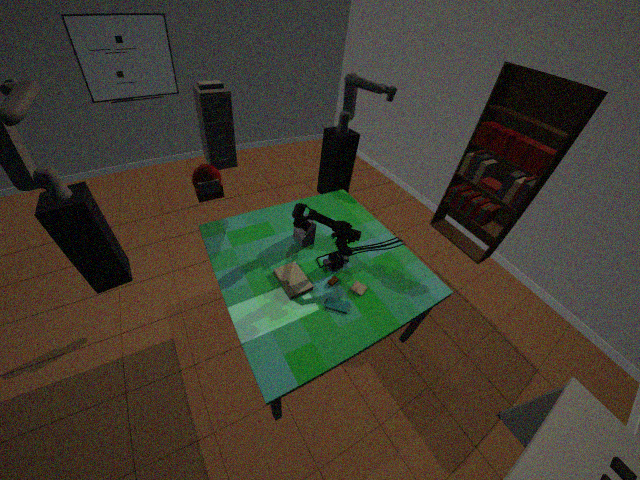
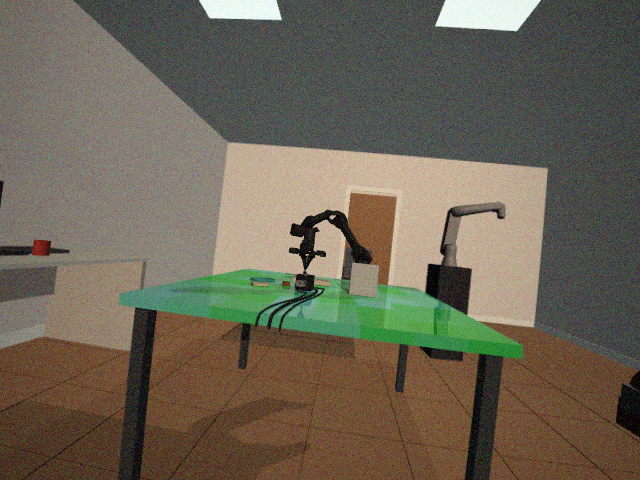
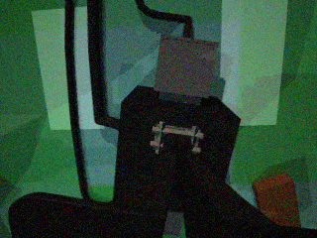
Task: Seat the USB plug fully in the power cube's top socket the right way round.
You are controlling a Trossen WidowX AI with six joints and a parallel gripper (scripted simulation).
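The socket is 40 mm below my gripper tip. Also, from my gripper tip: small block: 120 mm to the right, 100 mm below, 100 mm ahead.
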